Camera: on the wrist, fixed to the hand. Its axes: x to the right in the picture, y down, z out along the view.
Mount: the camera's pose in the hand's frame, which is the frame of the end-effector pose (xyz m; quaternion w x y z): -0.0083 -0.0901 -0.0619 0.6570 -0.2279 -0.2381 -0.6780
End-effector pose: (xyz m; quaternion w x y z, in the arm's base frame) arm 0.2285 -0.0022 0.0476 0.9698 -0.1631 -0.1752 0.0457
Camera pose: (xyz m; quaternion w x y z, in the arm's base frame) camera 0.2455 -0.1069 0.0200 0.5893 -0.1985 -0.4670 -0.6286
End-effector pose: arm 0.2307 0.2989 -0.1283 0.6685 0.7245 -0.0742 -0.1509
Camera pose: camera 0.2341 0.3686 -0.2128 0.4843 0.3380 0.3177 -0.7418
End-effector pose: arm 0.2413 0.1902 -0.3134 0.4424 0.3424 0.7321 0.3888
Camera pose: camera 0.1737 0.1250 -0.3699 0.8066 -0.2796 0.5192 0.0408
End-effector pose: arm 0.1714 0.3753 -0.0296 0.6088 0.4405 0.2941 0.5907
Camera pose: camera 0.1574 0.3866 -0.1377 0.9709 0.0919 0.2123 -0.0625
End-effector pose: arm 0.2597 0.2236 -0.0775 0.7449 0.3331 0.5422 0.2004
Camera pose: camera 0.1930 0.1725 -0.1480 0.8303 -0.2708 0.3590 -0.3291
